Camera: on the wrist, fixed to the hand. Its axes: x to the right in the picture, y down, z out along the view.
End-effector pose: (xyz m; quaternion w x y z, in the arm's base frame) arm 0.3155 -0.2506 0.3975 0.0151 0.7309 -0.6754 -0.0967
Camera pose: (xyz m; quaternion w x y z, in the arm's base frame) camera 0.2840 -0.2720 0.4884 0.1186 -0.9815 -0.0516 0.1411
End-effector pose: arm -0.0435 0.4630 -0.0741 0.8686 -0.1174 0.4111 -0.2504
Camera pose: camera -0.0902 0.4986 -0.1533 0.4605 -0.3960 0.1253 -0.7845
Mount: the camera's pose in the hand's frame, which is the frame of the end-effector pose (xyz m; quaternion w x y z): 0.0080 0.0468 -0.0864 0.6944 0.0012 -0.0875 -0.7142
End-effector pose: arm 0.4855 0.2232 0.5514 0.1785 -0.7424 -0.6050 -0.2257
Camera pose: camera 0.5223 0.1737 0.6283 0.0893 0.1030 0.9663 0.2185
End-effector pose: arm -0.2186 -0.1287 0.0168 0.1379 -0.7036 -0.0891 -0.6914
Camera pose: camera -0.2855 -0.2009 0.0220 0.4050 0.4853 0.5773 0.5169
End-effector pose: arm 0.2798 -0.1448 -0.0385 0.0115 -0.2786 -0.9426 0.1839
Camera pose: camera 0.3082 -0.0748 0.0249 0.0572 0.4959 -0.8543 0.1450
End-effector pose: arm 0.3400 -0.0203 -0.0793 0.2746 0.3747 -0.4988 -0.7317
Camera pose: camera 0.4078 -0.0882 -0.0568 0.3760 -0.5528 0.1037 0.7364
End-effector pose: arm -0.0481 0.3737 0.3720 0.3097 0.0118 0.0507 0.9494
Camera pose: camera -0.0867 0.3331 0.2908 0.8976 0.0554 0.0177 0.4370
